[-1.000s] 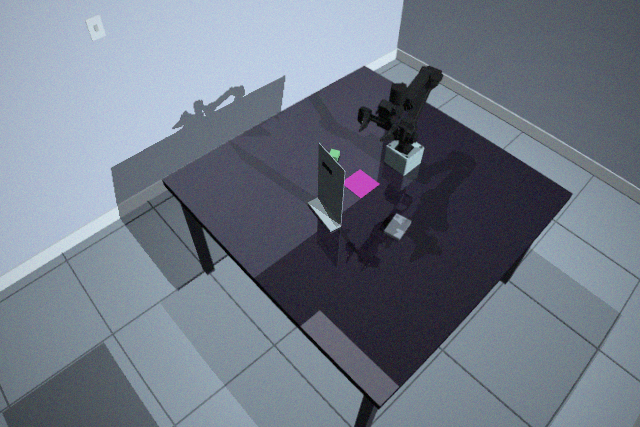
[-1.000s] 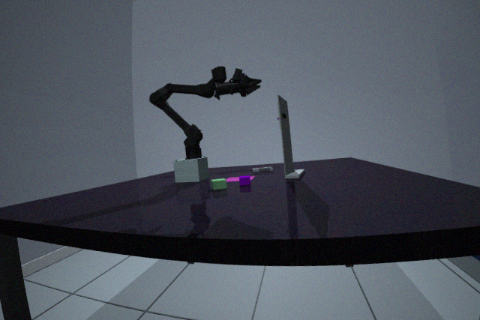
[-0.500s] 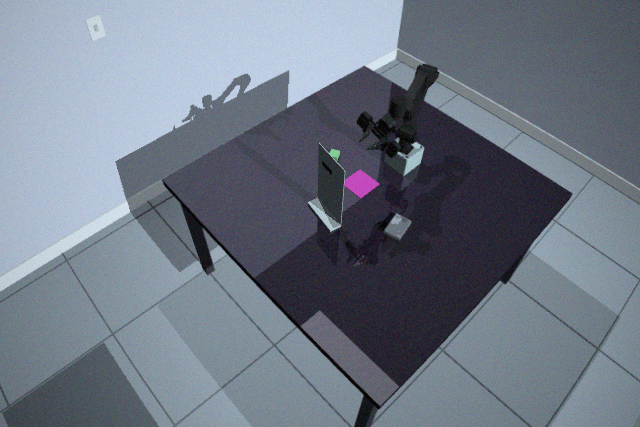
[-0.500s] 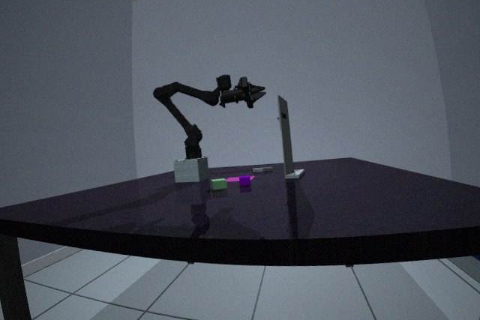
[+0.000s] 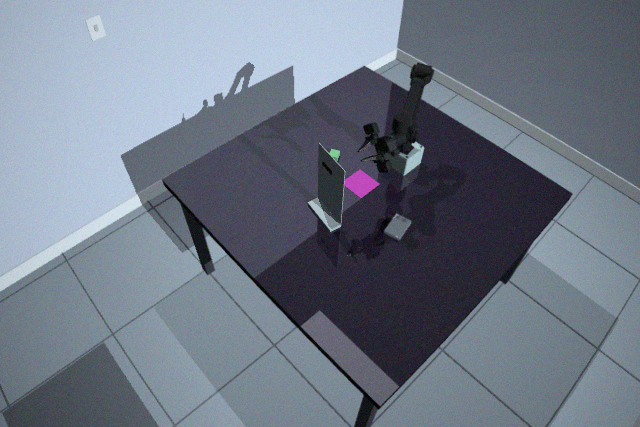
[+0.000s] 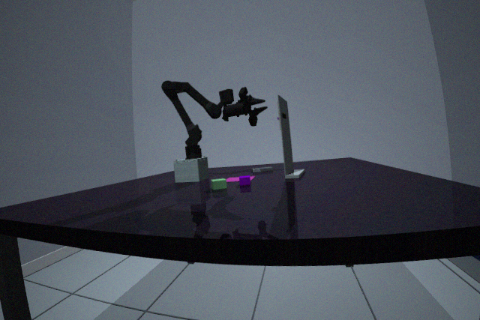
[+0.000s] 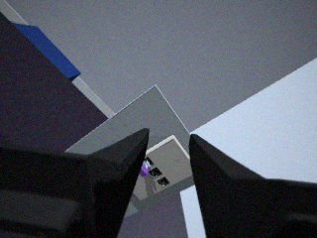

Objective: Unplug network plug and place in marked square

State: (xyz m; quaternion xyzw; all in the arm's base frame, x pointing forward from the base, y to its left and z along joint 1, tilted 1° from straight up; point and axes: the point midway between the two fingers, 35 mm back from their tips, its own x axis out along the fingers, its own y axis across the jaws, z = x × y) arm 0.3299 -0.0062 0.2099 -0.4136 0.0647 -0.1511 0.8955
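Right now my gripper tip is 70 mm to the left of the purple network plug, 70 mm above it and 50 mm short of it. Also, from my gripper tip: white upright panel (170 mm below, 90 mm to the right, 70 mm ahead); then flat grey plate (310 mm below, 190 mm to the left, 40 mm behind); then magenta marked square (320 mm below, 150 mm behind, 60 mm to the right).
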